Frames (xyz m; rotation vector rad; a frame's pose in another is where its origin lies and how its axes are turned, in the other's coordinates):
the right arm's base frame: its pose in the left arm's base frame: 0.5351 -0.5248 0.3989 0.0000 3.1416 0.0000
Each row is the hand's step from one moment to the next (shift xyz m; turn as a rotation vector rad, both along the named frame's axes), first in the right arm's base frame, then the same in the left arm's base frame.
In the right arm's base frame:
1: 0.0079 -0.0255 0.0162 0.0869 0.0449 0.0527
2: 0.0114 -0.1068 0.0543 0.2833 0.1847 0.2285
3: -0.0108 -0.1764 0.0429 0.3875 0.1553 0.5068
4: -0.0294 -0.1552 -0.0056 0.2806 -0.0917 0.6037
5: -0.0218 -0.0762 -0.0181 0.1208 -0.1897 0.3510
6: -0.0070 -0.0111 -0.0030 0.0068 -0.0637 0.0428
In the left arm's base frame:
1: -0.0079 -0.0255 -0.0162 -0.0869 0.0449 -0.0527
2: -0.0114 -0.1068 -0.0543 -0.2833 0.1847 -0.2285
3: 0.0108 -0.1764 -0.0429 -0.3875 0.1553 -0.5068
4: 0.0294 -0.1552 0.0056 -0.2806 -0.0917 -0.6037
5: 0.0218 -0.0762 0.0181 -0.1208 -0.1897 -0.3510
6: 0.0070 -0.0111 0.0030 -0.0068 -0.0637 -0.0428

